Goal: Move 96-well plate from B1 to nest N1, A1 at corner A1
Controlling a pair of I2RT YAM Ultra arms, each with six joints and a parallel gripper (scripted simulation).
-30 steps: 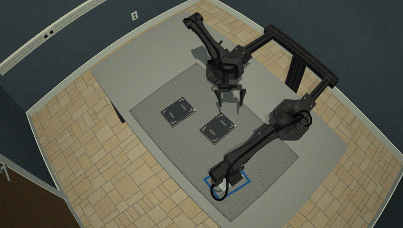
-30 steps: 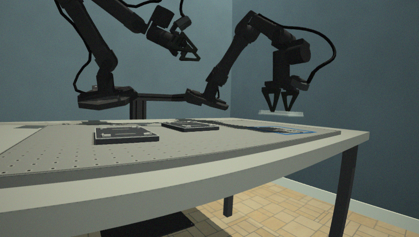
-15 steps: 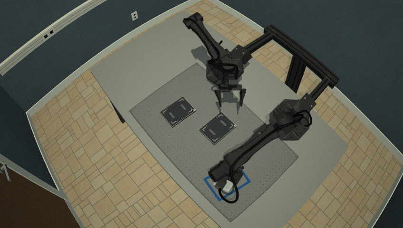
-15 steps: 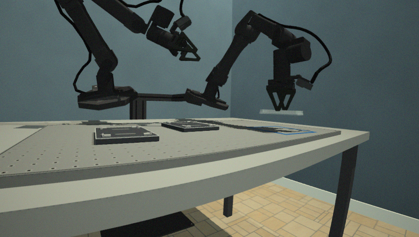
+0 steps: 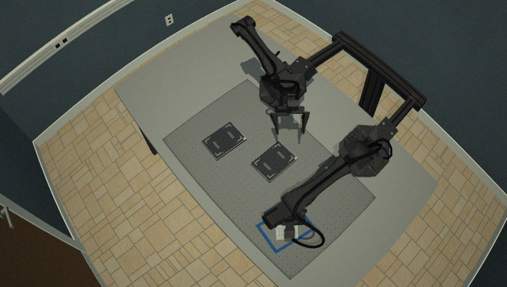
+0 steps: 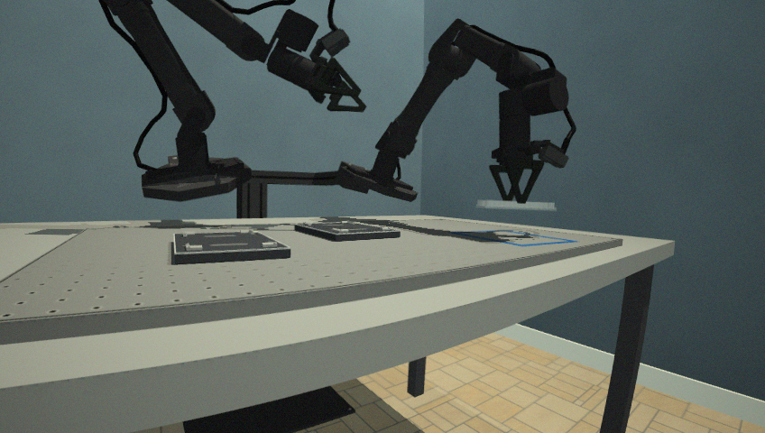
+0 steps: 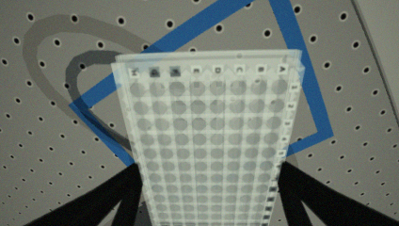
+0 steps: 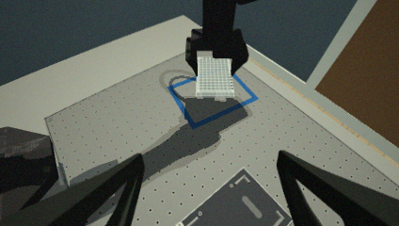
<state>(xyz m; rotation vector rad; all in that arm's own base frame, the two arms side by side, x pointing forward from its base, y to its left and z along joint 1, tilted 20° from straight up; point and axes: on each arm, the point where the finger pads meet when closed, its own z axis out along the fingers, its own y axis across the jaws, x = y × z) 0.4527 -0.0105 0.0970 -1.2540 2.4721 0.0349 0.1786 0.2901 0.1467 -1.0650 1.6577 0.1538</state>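
Now: left hand 1 cm above the 96-well plate. The rest, counted from my left hand: A1 label: 26 cm behind, 18 cm to the right, 6 cm below.
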